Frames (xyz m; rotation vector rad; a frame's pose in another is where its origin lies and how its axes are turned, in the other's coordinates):
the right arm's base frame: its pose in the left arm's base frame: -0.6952 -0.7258 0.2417 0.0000 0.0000 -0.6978
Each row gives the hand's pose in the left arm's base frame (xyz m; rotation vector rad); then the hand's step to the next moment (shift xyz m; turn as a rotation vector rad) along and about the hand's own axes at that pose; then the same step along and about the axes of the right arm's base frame.
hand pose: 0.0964 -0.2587 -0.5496 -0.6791 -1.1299 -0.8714
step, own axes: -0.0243 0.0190 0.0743 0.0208 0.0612 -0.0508
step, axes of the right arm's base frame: -0.0673 0.0440 -0.0017 0.0721 0.0395 0.0028
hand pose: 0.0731 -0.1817 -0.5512 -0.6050 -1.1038 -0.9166
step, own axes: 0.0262 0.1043 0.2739 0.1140 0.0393 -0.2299
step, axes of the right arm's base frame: -0.1990 0.1776 0.1243 0.2538 -0.0483 0.0257
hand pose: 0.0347 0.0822 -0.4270 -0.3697 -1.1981 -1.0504
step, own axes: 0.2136 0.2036 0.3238 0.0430 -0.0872 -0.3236
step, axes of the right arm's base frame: -0.1709 0.1688 0.3664 0.2802 -0.1555 -0.1071
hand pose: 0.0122 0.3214 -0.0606 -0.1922 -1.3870 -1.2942
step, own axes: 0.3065 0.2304 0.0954 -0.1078 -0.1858 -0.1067
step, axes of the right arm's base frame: 0.0181 0.0039 0.3947 0.0283 -0.0952 -0.2183
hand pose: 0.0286 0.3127 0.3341 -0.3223 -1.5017 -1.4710
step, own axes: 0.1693 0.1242 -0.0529 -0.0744 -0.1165 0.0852
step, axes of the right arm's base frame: 0.0826 -0.0469 0.1946 -0.1183 0.0037 -0.1112
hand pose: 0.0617 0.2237 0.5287 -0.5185 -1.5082 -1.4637
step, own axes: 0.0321 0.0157 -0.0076 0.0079 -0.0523 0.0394
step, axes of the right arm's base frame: 0.0090 -0.0103 0.0339 -0.0610 -0.0197 -0.0154
